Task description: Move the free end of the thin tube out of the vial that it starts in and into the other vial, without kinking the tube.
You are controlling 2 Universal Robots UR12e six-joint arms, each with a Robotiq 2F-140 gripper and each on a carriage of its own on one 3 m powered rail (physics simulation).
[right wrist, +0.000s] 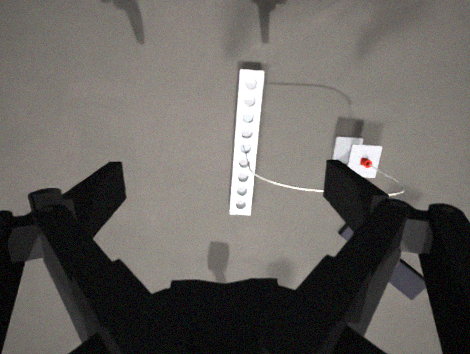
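Note:
A long white rack [256, 112] with several round vials in one row stands near the middle of the right wrist view. The thin white tube [290, 187] has one end at a vial [245, 148] around the middle of the row. From there it curves right, passes behind my right gripper's finger and bends back to a red fitting [366, 163] on a white block. Which vial is the other one named by the task I cannot tell. My right gripper [225, 179] is open and empty, high above the rack, its fingers on either side of it. My left gripper does not show.
The white block [372, 151] under the red fitting overlaps a second white block [346, 146] in this view. A dark slate-coloured flat thing [410, 284] lies at the lower right, partly hidden by the gripper. Gripper-like shadows fall along the top edge.

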